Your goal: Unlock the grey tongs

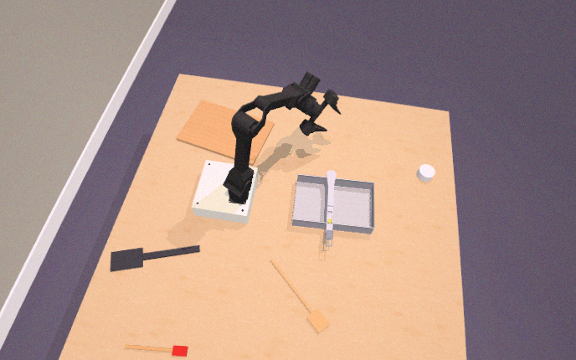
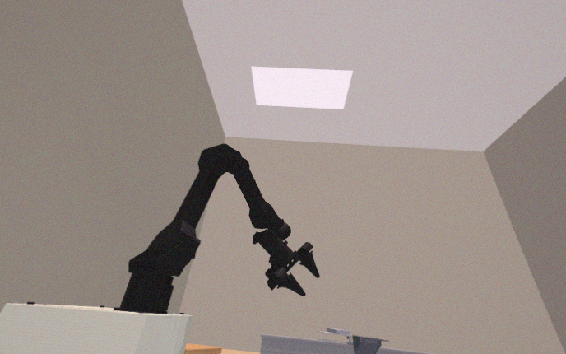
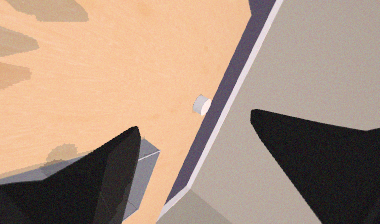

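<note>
The yellow lock piece is 36 cm to the right of my gripper tip, 12 cm below it and 2 cm ahead of it. Also, from my gripper tip: roasting tin 27 cm to the right, 16 cm below, 4 cm ahead; wooden board 45 cm behind, 18 cm below, 3 cm to the left; white cylinder 41 cm ahead, 17 cm below, 7 cm to the right.
</note>
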